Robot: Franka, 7 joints.
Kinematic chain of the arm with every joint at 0, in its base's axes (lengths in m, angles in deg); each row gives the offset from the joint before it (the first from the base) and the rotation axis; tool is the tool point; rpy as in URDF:
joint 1: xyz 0 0 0.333 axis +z
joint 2: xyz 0 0 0 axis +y
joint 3: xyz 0 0 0.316 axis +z
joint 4: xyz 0.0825 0 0 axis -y
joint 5: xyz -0.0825 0 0.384 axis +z
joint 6: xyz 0 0 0 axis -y
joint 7: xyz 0.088 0 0 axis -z
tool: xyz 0 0 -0.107 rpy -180 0 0
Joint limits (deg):
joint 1: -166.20..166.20
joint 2: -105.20..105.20
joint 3: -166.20..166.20
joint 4: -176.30..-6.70
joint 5: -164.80..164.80
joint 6: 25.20..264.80
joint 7: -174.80..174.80
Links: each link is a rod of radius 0.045 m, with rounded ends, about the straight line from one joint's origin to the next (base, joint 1, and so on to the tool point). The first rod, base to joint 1, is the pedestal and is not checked.
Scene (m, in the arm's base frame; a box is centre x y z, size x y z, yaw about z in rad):
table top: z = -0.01
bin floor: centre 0.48 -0.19 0 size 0.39 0.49 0.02 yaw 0.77
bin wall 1: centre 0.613 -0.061 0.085 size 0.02 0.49 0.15 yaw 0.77
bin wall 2: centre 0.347 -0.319 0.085 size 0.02 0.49 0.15 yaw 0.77
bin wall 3: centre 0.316 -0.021 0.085 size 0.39 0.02 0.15 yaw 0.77
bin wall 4: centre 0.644 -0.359 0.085 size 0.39 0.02 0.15 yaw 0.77
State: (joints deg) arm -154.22 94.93 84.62 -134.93 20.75 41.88 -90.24
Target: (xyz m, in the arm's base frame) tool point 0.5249 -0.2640 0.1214
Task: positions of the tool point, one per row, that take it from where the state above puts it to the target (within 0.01 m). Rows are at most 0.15 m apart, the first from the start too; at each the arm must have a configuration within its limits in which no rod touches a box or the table.
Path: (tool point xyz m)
1: 0.1171 -0.3138 0.3837
2: 0.1355 -0.3294 0.4189
3: 0.1659 -0.3381 0.4515
4: 0.2084 -0.3401 0.4766
5: 0.2616 -0.3359 0.4888
6: 0.3225 -0.3267 0.4830
7: 0.3858 -0.3143 0.4553
8: 0.4450 -0.3004 0.4037
9: 0.4927 -0.2865 0.3284
10: 0.5215 -0.2742 0.2325
11: 0.5249 -0.2640 0.1214

